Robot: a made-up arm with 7 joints. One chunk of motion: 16 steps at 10 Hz.
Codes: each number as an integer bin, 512 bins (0 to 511) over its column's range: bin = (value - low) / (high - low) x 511, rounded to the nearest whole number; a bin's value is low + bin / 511 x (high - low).
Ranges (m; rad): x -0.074..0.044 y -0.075..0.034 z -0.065..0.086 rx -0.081..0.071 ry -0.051..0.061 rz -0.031..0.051
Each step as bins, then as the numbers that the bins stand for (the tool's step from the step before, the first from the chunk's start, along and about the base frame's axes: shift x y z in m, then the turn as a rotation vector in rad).
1 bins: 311 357 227 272 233 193
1 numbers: -0.00218 0.00115 0.00208 -0.00009 0.00007 -0.00003
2 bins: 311 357 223 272 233 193
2 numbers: -0.00218 0.00115 0.00090 -0.00009 0.00007 -0.00003
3 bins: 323 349 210 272 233 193
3 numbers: 0.00059 -0.00056 -0.00295 -0.00009 0.00007 -0.00003
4 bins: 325 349 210 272 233 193
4 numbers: 0.00105 -0.00056 -0.00295 -0.00009 0.00007 -0.00003
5 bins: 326 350 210 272 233 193
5 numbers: 0.00128 -0.00034 -0.00295 -0.00009 0.00007 -0.00003
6 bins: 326 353 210 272 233 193
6 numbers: 0.00128 0.00030 -0.00295 -0.00009 0.00007 -0.00003
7 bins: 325 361 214 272 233 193
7 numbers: 0.00105 0.00200 -0.00176 -0.00009 0.00007 -0.00003
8 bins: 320 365 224 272 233 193
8 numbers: -0.00011 0.00286 0.00119 -0.00009 0.00007 -0.00003
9 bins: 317 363 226 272 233 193
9 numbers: -0.00080 0.00243 0.00178 -0.00009 0.00007 -0.00003
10 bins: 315 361 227 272 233 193
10 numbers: -0.00126 0.00200 0.00208 -0.00009 0.00007 -0.00003
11 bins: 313 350 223 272 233 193
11 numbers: -0.00172 -0.00034 0.00090 -0.00009 0.00007 -0.00003
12 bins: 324 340 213 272 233 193
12 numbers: 0.00082 -0.00248 -0.00206 -0.00009 0.00007 -0.00003
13 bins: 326 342 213 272 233 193
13 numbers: 0.00128 -0.00205 -0.00206 -0.00009 0.00007 -0.00003
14 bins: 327 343 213 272 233 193
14 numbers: 0.00151 -0.00184 -0.00206 -0.00009 0.00007 -0.00003
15 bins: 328 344 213 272 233 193
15 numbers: 0.00174 -0.00162 -0.00206 -0.00009 0.00007 -0.00003
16 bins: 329 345 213 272 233 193
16 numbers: 0.00197 -0.00141 -0.00206 -0.00009 0.00007 -0.00003
